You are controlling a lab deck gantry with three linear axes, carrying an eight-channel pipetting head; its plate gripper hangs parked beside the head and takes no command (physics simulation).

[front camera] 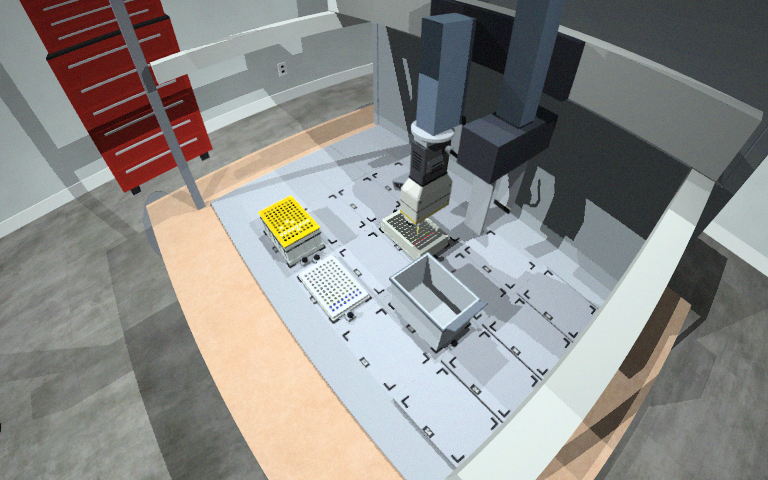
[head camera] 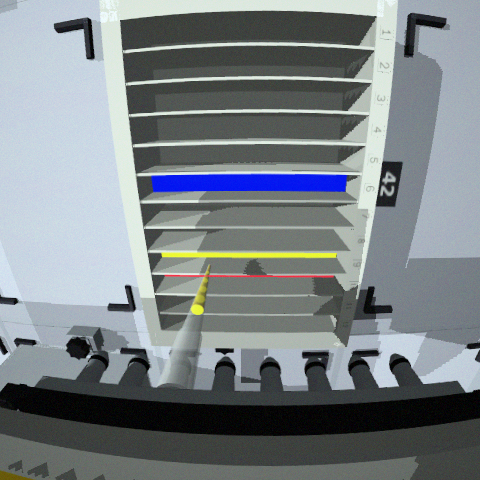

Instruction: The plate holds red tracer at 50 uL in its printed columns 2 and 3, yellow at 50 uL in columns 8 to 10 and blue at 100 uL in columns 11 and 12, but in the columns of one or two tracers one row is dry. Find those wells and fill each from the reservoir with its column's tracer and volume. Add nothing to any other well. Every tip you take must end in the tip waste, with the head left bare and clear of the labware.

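Note:
The pipetting head (front camera: 425,198) (head camera: 240,420) is over the reservoir (front camera: 396,242) (head camera: 125,150). One tip (front camera: 417,228) (head camera: 197,310) with yellow liquid is on its third channel from the left in the head view; the other channels are bare. The tip's end appears at trough 9, which holds yellow (head camera: 250,255); its depth is unclear. Blue (head camera: 250,183) lies in trough 6, red (head camera: 250,276) in trough 10. The plate (front camera: 334,315) shows blue wells at its near end; dry wells are too small to tell. The parked plate gripper (front camera: 491,217) hangs open and empty beside the head.
The yellow tip rack (front camera: 289,221) stands at the left, behind the plate. The open tip waste bin (front camera: 419,311) stands right of the plate and in front of the reservoir, with tall walls. Black corner brackets (head camera: 87,37) mark the deck positions around the reservoir.

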